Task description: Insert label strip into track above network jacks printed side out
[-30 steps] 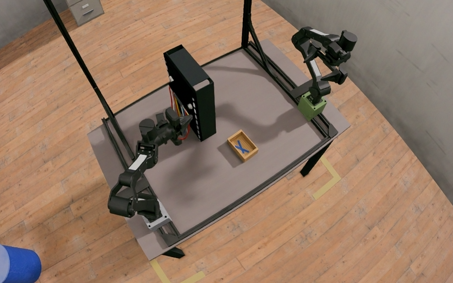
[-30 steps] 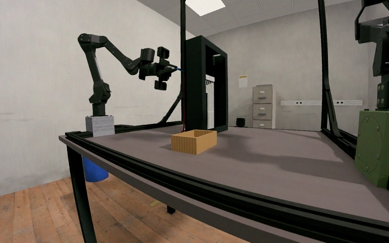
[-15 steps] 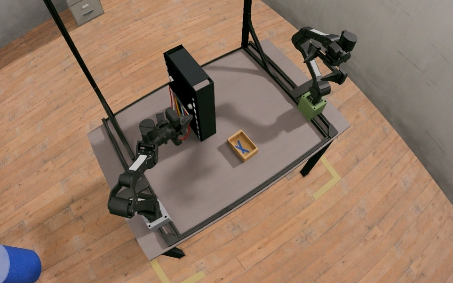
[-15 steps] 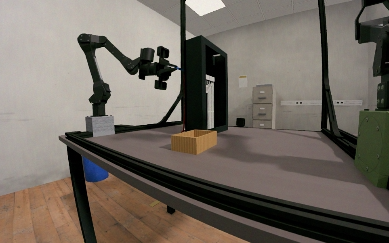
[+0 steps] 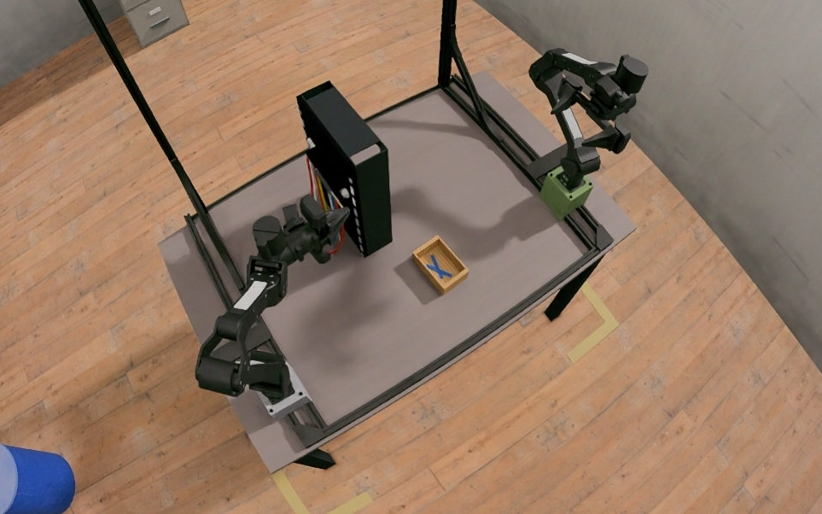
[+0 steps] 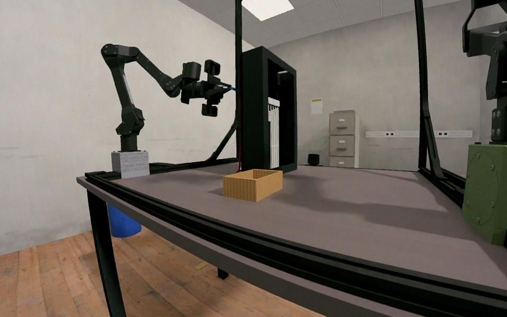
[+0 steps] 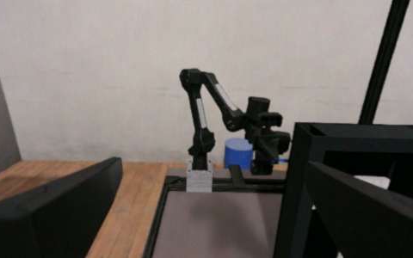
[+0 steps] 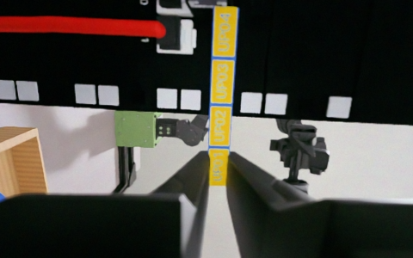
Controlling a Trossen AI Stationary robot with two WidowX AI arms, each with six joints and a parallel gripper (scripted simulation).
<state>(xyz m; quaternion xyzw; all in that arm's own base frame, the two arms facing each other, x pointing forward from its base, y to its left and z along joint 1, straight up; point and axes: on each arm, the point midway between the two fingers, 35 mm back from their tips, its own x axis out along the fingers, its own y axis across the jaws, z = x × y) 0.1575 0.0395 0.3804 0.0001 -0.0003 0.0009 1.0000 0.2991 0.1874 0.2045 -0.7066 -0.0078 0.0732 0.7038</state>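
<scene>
Right now the label strip is 30 mm to the left of my right hand and 30 mm behind it. Also, from my right hand: wooden box: 280 mm below, 200 mm to the left, 120 mm ahead; then black patch panel: 140 mm behind, 90 mm below, 70 mm to the left.
</scene>
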